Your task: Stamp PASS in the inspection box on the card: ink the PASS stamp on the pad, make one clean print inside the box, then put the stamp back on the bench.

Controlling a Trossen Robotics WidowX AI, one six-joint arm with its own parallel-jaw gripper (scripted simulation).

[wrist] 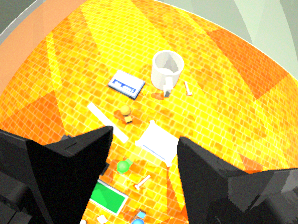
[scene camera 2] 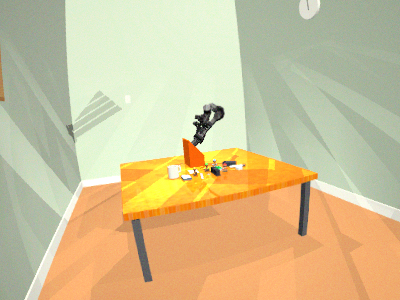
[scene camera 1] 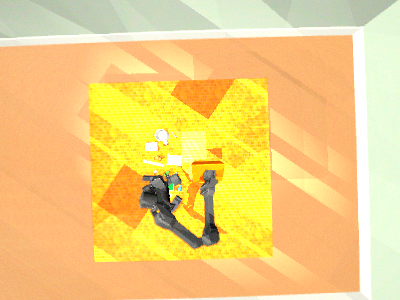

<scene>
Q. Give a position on a white mug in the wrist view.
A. At 167,66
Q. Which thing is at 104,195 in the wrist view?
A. A green flat pad.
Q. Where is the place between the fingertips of my gripper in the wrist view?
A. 146,137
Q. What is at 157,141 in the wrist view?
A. A white card.
</scene>
